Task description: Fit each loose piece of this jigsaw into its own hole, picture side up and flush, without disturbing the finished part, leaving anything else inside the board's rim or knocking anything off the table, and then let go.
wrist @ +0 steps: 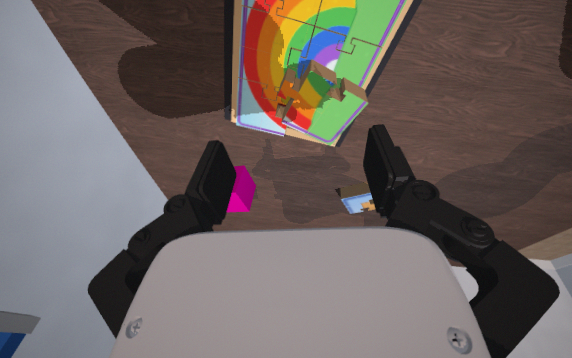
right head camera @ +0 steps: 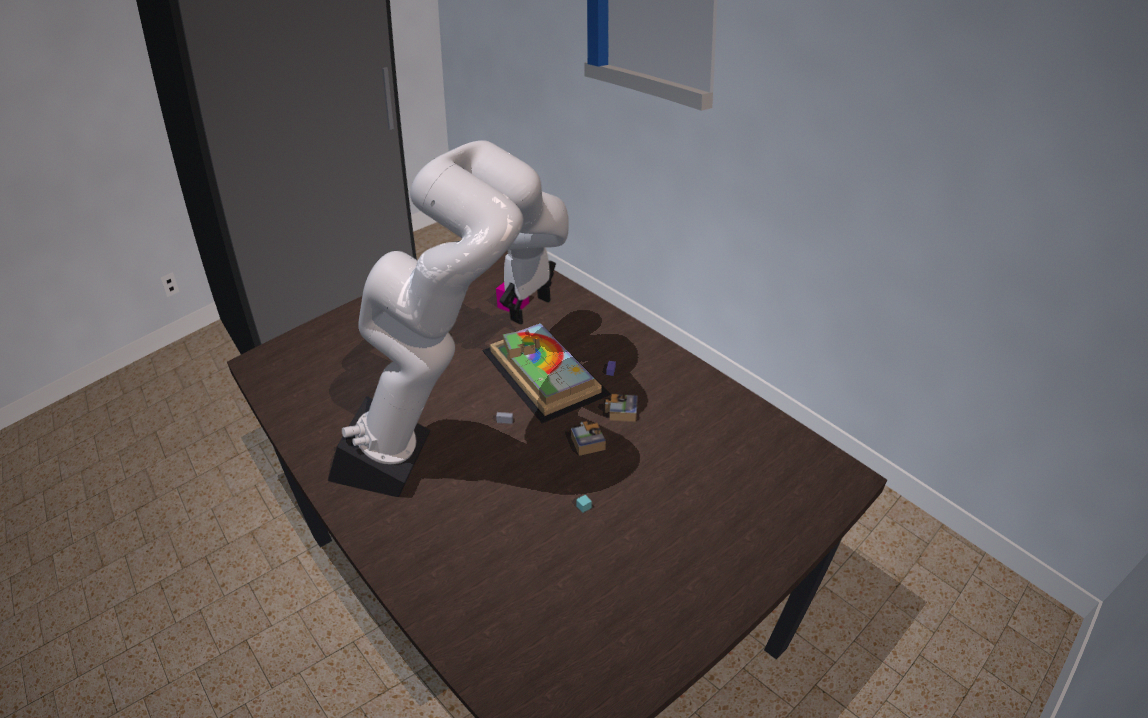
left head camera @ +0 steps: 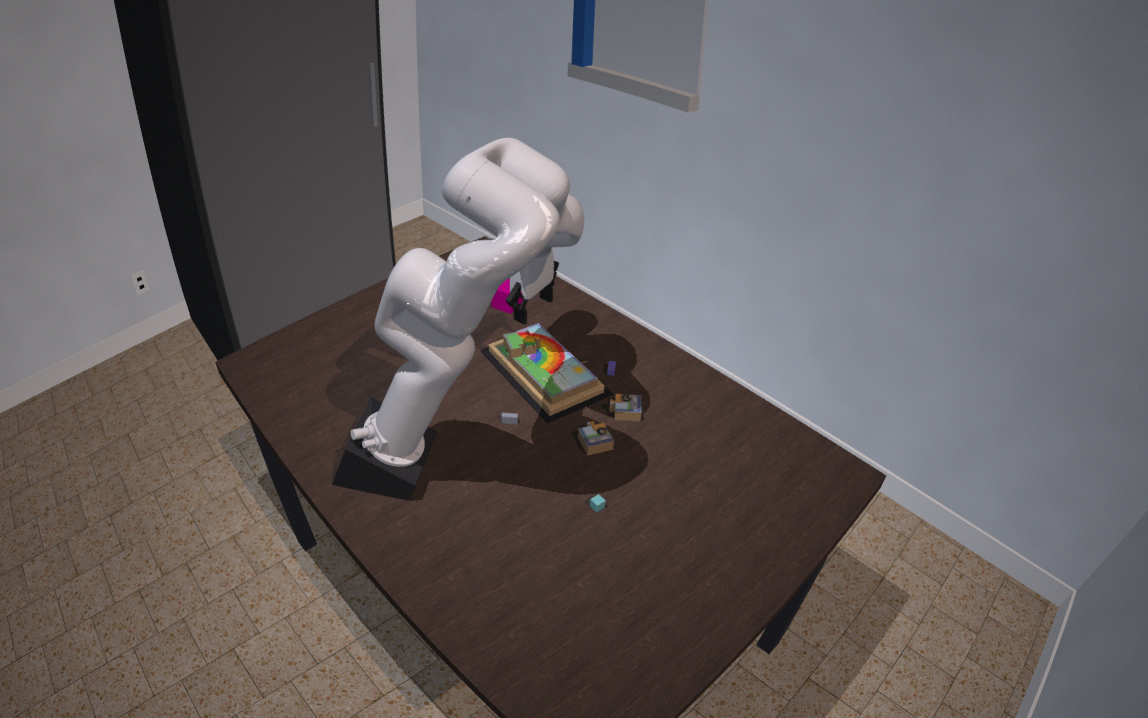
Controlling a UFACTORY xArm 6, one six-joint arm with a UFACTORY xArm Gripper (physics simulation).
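Frame: origin at the arm's base, x left, y down, z back, level; metres.
Where they show: gripper, fingertip midpoint: (wrist: 294, 151) (right head camera: 530, 310) (left head camera: 533, 310); arm's base, link origin: (right head camera: 384, 437) (left head camera: 392, 439).
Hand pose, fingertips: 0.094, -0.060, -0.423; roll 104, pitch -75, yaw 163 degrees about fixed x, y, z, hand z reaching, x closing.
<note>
Each offset is from my fingertips to the top centre of the thing, as dx, dy, dz. Level surfaces: height alone.
The jigsaw board (left head camera: 576, 403) (right head camera: 574, 403) (wrist: 303, 136) holds a rainbow picture. At its back-left corner a green and rainbow corner piece @(+0.020, +0.080, +0.015) (wrist: 322, 120) (left head camera: 513, 337) (right head camera: 513, 338) sits askew, out of line with its neighbours, with brown side faces showing around it. I cannot tell how deep it sits. Two thick picture-topped blocks stand right of the board: one @(-0.251, +0.119, -0.045) (left head camera: 627, 408) (right head camera: 623, 408) and one nearer @(-0.276, +0.119, +0.066) (left head camera: 596, 438) (right head camera: 588, 438). A light-blue picture piece @(+0.218, +0.119, +0.138) (wrist: 355, 203) lies beyond the board's back end. My gripper (left head camera: 535, 298) (right head camera: 530, 298) (wrist: 294, 151) is open and empty, above the table behind that corner.
A magenta cube @(+0.226, +0.086, -0.096) (left head camera: 502, 297) (right head camera: 505, 298) (wrist: 244, 190) stands near the gripper. A violet block @(-0.133, +0.129, -0.118) (left head camera: 611, 368) (right head camera: 610, 368), a grey block @(-0.122, +0.126, +0.162) (left head camera: 509, 418) (right head camera: 504, 417) and a teal cube @(-0.408, +0.124, +0.180) (left head camera: 597, 502) (right head camera: 584, 502) lie on the dark table @(dy +0.145) (left head camera: 677, 550) (right head camera: 677, 550). The wall runs along its back.
</note>
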